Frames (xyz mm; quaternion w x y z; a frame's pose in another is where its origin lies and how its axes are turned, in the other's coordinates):
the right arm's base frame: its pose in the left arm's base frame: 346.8 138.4 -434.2 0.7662 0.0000 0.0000 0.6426
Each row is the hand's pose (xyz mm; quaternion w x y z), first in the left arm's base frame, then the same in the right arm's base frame.
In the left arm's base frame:
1: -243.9 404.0 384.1 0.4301 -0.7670 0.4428 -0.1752
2: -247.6 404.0 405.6 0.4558 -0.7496 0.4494 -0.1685
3: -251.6 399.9 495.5 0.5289 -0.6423 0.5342 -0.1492
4: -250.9 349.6 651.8 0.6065 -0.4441 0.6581 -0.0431
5: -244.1 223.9 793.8 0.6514 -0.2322 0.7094 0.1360
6: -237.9 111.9 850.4 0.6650 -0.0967 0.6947 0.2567
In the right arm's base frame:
1: 158.7 627.9 818.3 0.2170 -0.3031 0.8321 -0.4106
2: 158.0 631.6 839.8 0.2410 -0.2856 0.8260 -0.4220
3: 153.3 634.8 929.7 0.3094 -0.1489 0.8221 -0.4542
4: 103.9 625.3 1086.0 0.4370 0.0826 0.7896 -0.4228
5: -18.7 596.8 1228.0 0.5865 0.2780 0.6928 -0.3144
6: -127.9 571.2 1284.6 0.6745 0.3723 0.5944 -0.2306

